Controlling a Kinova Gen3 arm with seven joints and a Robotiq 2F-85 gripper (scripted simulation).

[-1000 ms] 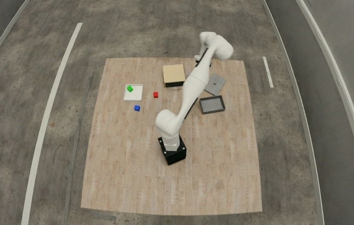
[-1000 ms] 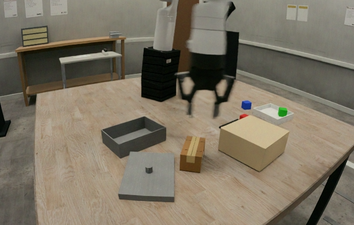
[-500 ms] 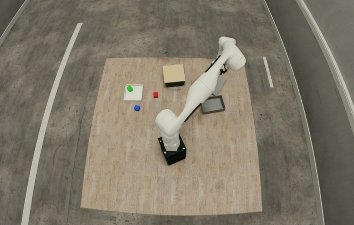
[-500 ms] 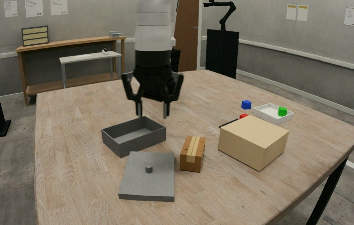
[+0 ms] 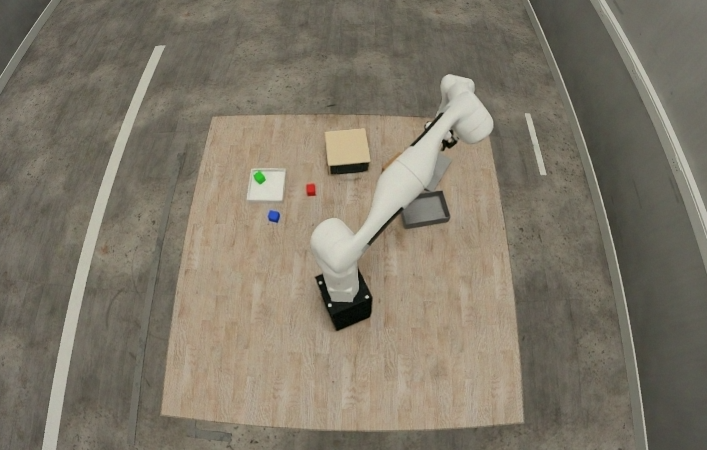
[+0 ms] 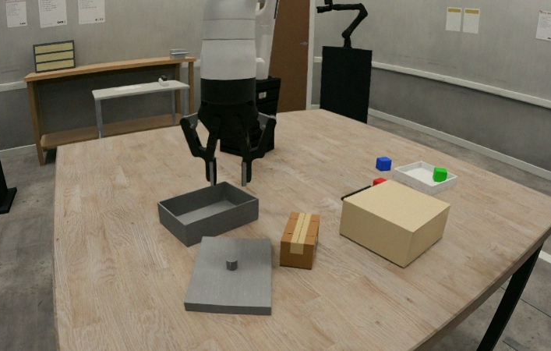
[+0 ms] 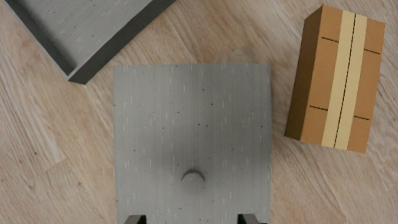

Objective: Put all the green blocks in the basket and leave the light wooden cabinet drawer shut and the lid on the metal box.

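Now: the lid 17 cm below my hand. From my hand the other things lie so: small cardboard box (1 cm behind, 14 cm to the left, 15 cm below); grey metal box (19 cm behind, 3 cm to the left, 16 cm below); drawer (2 cm ahead, 34 cm to the left, 15 cm below).
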